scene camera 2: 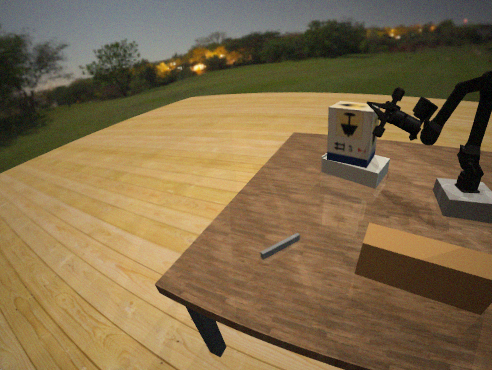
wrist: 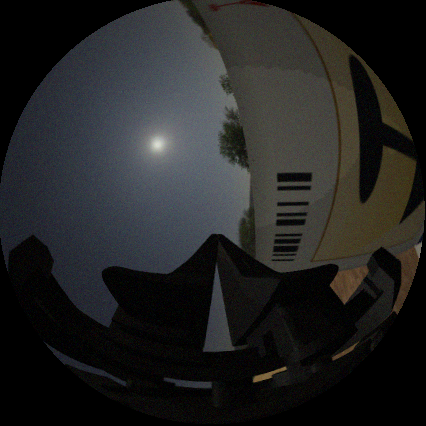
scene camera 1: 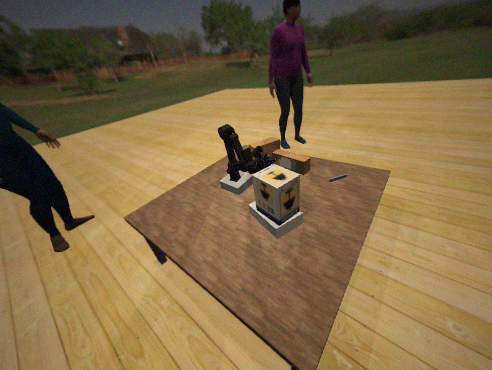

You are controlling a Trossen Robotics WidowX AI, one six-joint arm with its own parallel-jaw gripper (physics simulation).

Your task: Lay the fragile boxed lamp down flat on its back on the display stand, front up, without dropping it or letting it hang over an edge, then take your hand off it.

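Places are measured from the arm's base along level axes (x ahead, y up, z right), in centimetres.
Where they show: gripper, fingertip midpoint: (scene camera 2: 366, 102) (wrist: 215, 238) (scene camera 1: 276, 159); arm's base at its link origin: (scene camera 2: 466, 188) (scene camera 1: 235, 178).
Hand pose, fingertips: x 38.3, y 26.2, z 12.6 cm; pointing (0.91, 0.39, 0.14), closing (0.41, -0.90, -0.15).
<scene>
Things, the pixels of their top centre, and the offset from my fingertips. "spot": a spot on its surface instead. Level surfaces: height alone.
- box's barcode face at a spot on its surface: (wrist: 301, 139) spot: dx -5.0, dy -4.8, dz +5.1 cm
- brown table at its surface level: dy -32.7 cm
- small grey bar at its top centre: (scene camera 2: 280, 243) (scene camera 1: 338, 176) dx +25.9, dy -30.6, dz -42.4 cm
The boxed lamp (scene camera 1: 277, 194) (scene camera 2: 351, 132) is a white and tan carton with black lamp pictures and a blue band at its foot. It stands upright on the low white display stand (scene camera 1: 277, 228) (scene camera 2: 355, 175). My gripper (scene camera 1: 266, 161) (scene camera 2: 372, 105) (wrist: 215, 238) is shut and empty. It is level with the box's upper edge on the side facing the arm, with the fingertips right at that edge. In the wrist view the box's barcode face (wrist: 301, 139) fills the right side, close to the fingers. I cannot tell whether the tips touch the box.
The brown table (scene camera 1: 244, 275) (scene camera 2: 281, 294) carries the arm's white base (scene camera 1: 236, 183), two cardboard blocks (scene camera 1: 292, 160) (scene camera 1: 266, 144), one of which shows in scene camera 2 (scene camera 2: 396, 257), and a small grey bar (scene camera 1: 338, 178) (scene camera 2: 280, 245). A person (scene camera 1: 288, 70) stands behind the table; another's feet (scene camera 1: 76, 222) are at the left.
</scene>
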